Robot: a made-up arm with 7 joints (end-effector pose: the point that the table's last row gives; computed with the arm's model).
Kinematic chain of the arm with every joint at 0, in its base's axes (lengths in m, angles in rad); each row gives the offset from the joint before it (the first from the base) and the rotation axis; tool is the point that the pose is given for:
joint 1: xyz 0 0 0.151 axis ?
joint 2: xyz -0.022 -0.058 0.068 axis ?
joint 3: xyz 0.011 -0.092 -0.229 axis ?
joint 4: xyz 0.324 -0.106 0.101 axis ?
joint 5: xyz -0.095 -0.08 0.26 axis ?
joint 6: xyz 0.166 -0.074 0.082 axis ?
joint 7: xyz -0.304 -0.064 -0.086 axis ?
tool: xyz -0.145 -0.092 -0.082
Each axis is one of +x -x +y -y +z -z.
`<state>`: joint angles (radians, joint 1 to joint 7).
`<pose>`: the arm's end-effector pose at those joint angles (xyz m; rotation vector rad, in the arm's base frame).
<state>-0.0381 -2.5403 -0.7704 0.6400 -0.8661 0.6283 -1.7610</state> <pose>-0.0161 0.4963 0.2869 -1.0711 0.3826 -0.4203</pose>
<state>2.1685 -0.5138 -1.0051 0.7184 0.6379 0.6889 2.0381</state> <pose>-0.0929 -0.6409 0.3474 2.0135 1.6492 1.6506</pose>
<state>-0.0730 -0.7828 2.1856 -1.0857 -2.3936 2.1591 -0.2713</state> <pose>-0.1310 -0.2887 0.5610 -0.1230 2.3817 -0.7548</pose>
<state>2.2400 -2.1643 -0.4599 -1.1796 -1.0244 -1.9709 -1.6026</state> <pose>-0.7871 0.4380 0.5477 1.0532 0.1250 -0.1946</pose>
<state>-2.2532 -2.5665 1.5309 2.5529 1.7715 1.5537 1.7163</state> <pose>0.0977 0.2796 -0.4399 0.3591 -1.5200 0.1299</pose>
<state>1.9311 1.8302 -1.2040 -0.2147 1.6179 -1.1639 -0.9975</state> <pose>-0.5716 -0.2958 0.0675 -1.2802 -0.5937 -2.1139</pose>
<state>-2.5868 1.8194 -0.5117 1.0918 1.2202 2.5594 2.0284</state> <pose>-0.2721 0.4045 -0.2661 -1.5911 0.8872 -1.0223</pose>
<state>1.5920 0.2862 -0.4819 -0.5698 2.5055 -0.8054 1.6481</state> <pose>-0.2202 -0.3751 0.3814 1.6131 -0.1449 1.1505</pose>
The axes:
joint 1: -y
joint 2: -x
joint 3: -y
joint 4: -y
joint 5: -x
joint 6: +z
joint 7: -x

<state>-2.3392 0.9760 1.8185 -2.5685 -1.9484 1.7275 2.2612</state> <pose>0.2064 -0.3936 0.2427 -0.7513 0.8735 1.1410</pose>
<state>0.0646 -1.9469 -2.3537 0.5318 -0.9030 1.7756 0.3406</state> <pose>-0.3841 0.9006 -0.0016 -2.7671 0.2626 -0.9997</pose>
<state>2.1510 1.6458 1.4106 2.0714 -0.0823 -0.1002 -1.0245</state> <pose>-0.5195 0.0788 0.2198 2.2243 -0.1155 -1.4873</pose>
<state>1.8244 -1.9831 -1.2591 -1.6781 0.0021 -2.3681 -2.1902</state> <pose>-0.2652 0.7225 -0.1157 0.8772 -0.8603 0.6638</pose>
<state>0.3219 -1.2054 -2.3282 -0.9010 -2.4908 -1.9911 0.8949</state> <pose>0.0024 0.6754 -0.7670 0.8722 -1.4023 0.4396</pose>
